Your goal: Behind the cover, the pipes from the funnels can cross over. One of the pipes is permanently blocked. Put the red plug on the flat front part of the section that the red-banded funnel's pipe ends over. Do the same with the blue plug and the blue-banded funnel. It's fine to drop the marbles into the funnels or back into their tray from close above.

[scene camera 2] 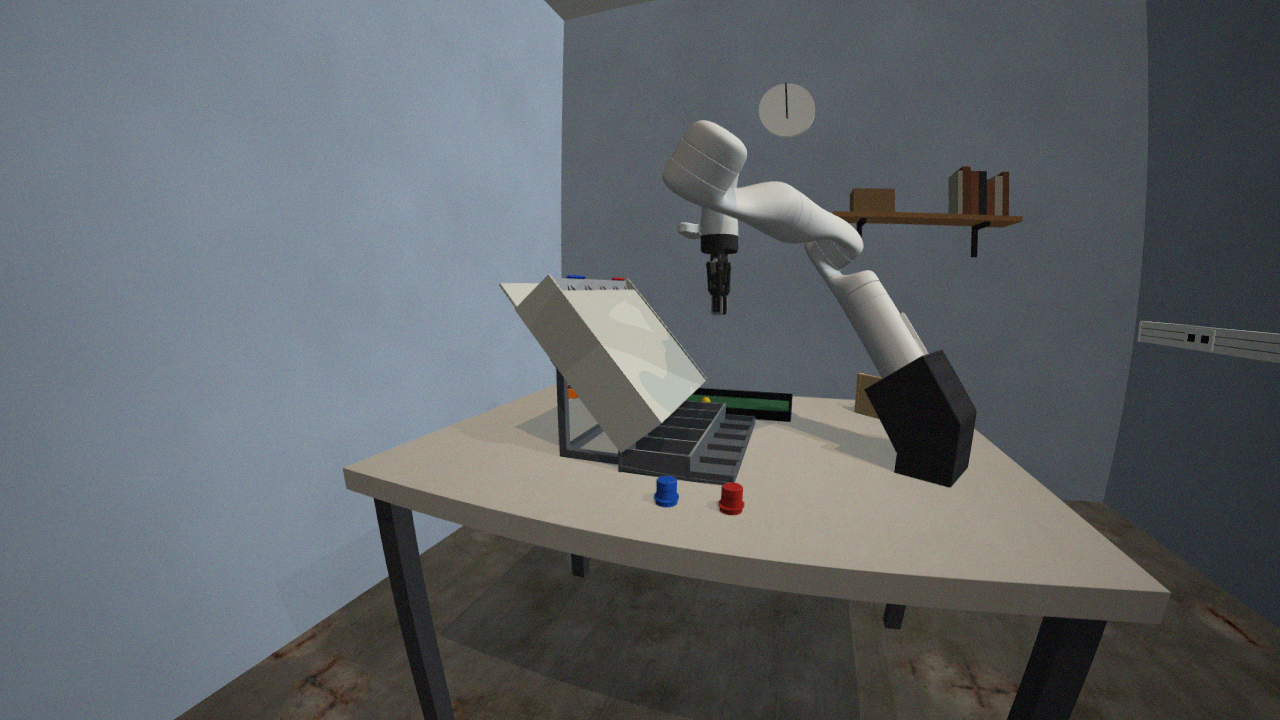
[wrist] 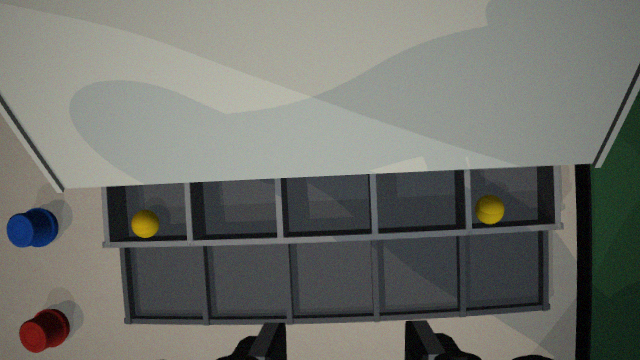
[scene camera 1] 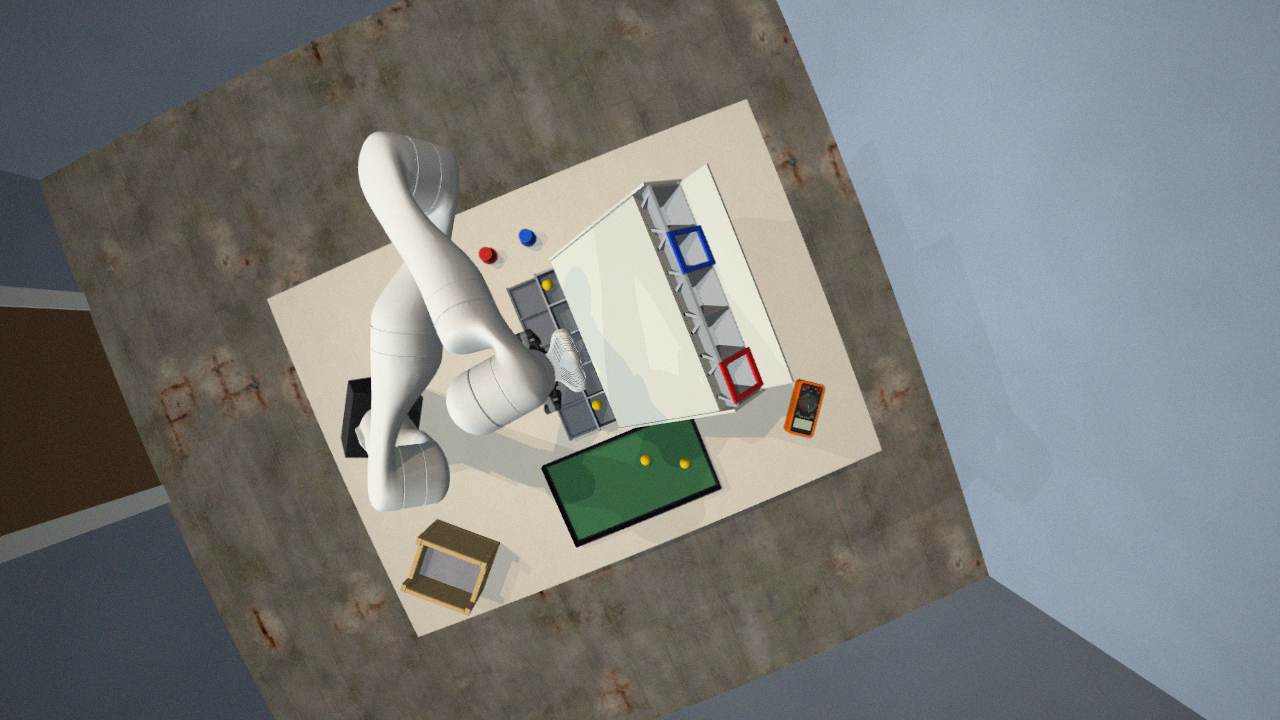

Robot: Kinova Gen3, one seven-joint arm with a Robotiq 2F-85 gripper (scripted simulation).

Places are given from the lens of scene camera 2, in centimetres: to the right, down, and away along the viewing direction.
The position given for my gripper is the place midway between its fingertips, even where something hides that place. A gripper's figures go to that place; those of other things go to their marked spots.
my gripper (scene camera 2: 719, 314): 16, -9, 91
green marble tray (scene camera 2: 764, 405): 35, 13, 124
white sloped cover (scene camera 2: 656, 365): 3, 1, 92
The marked spots on the white sloped cover and the green marble tray are 46 cm apart.
